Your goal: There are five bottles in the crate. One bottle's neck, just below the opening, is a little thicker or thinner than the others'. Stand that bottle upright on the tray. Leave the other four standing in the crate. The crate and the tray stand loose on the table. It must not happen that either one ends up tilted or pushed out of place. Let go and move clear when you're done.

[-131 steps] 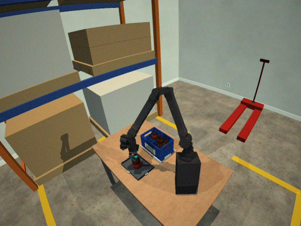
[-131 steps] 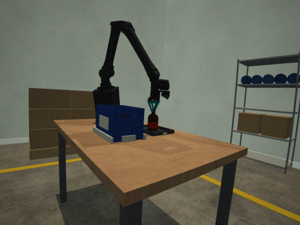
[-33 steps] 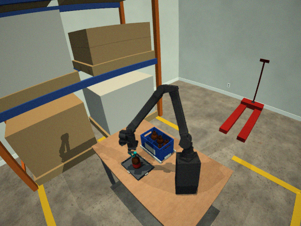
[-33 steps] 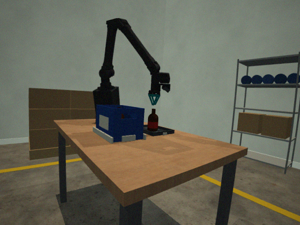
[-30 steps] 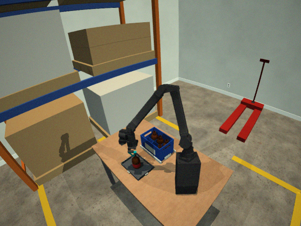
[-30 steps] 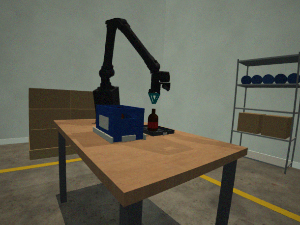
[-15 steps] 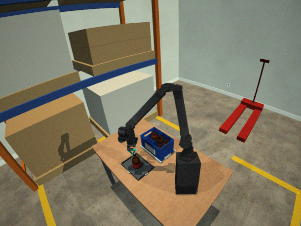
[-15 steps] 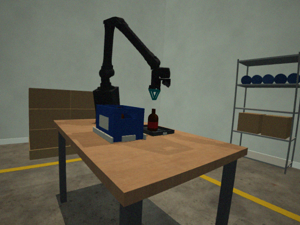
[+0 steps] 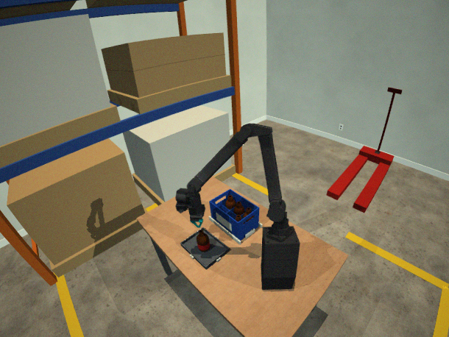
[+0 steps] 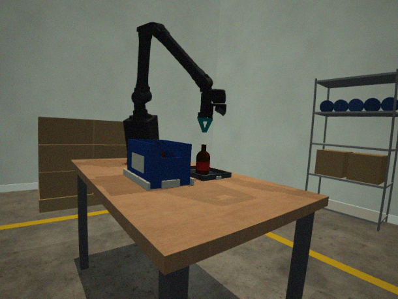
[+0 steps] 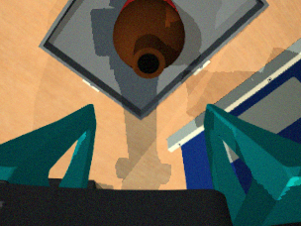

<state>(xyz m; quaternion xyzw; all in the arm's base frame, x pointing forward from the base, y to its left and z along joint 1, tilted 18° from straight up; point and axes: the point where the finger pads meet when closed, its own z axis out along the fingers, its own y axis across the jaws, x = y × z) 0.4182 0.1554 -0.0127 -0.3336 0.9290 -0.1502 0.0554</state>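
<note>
The bottle lies 15 cm below my hand. From my hand the other things lie so: crate 28 cm to the right, 15 cm below, 1 cm behind; then dark tray 22 cm below.
</note>
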